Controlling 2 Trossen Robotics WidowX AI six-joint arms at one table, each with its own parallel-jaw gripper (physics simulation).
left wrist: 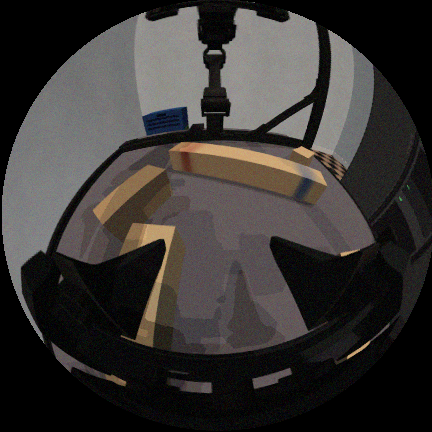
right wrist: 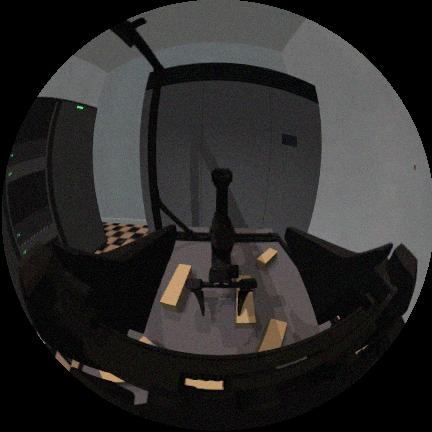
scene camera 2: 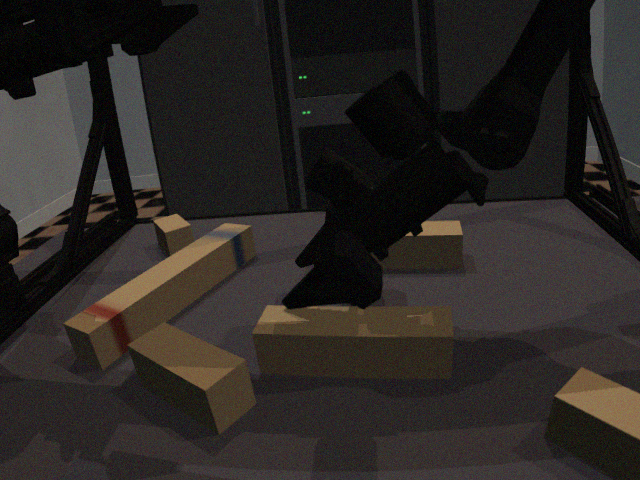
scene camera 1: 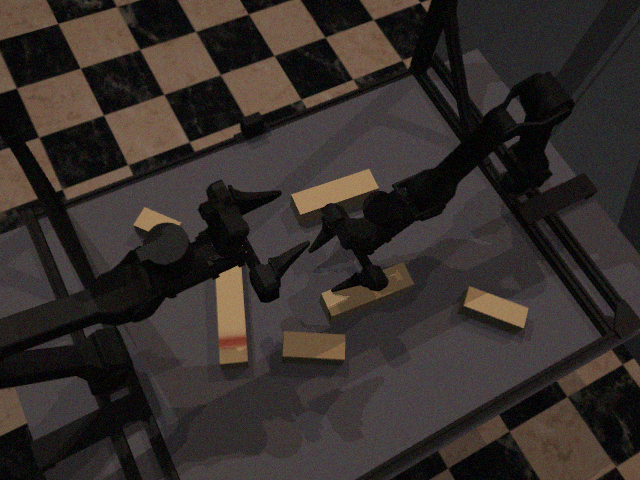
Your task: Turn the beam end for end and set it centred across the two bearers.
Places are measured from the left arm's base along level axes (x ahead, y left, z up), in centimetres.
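Pixels of known places: left gripper, fingertip midpoint: (left wrist: 218, 243) (right wrist: 220, 315) (scene camera 2: 291, 283) (scene camera 1: 320, 271); right gripper, fingertip midpoint: (right wrist: 232, 231) (scene camera 2: 181, 5) (scene camera 1: 295, 217); left arm's base, link origin: (scene camera 1: 515, 183); right arm's base, link origin: (left wrist: 214, 131) (scene camera 2: 4, 307) (scene camera 1: 111, 374).
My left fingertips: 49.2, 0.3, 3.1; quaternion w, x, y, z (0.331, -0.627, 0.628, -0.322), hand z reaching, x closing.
For each thing: its top centre in the pictures, then the offset to it from my left fingertips, as dx, dy, dz.
- long wooden beam, top centre: (scene camera 2: 168, 268) (left wrist: 245, 154) (scene camera 1: 229, 284) (right wrist: 192, 376) +16.8, -5.6, -0.3
- short block, top centre: (scene camera 2: 181, 352) (left wrist: 126, 187) (scene camera 1: 314, 345) (right wrist: 272, 338) +8.0, +12.4, +0.0
The long wooden beam (scene camera 1: 231, 310) (scene camera 2: 170, 279) (left wrist: 240, 162) lies flat on the table, with a red band near its front end and a blue band near its far end. Two parallel plain blocks look like the bearers: the back one (scene camera 1: 336, 192) (scene camera 2: 429, 250) (right wrist: 176, 285) and the front one (scene camera 1: 343, 304) (scene camera 2: 351, 356) (left wrist: 172, 280) (right wrist: 248, 315). My left gripper (scene camera 1: 321, 269) (scene camera 2: 290, 284) (left wrist: 218, 243) (right wrist: 220, 315) is open and empty, low, with one finger overlapping the front bearer. My right gripper (scene camera 1: 294, 218) is open and empty, raised; its arm partly hides the beam in scene camera 1.
A short block (scene camera 1: 313, 345) (scene camera 2: 191, 356) (left wrist: 130, 185) (right wrist: 274, 332) lies near the beam's red end. Another (scene camera 1: 149, 219) (scene camera 2: 178, 235) (left wrist: 303, 154) stands near its blue end. A third (scene camera 1: 495, 307) (scene camera 2: 604, 408) (right wrist: 267, 257) lies at the right in scene camera 1. Both grippers are close together there.
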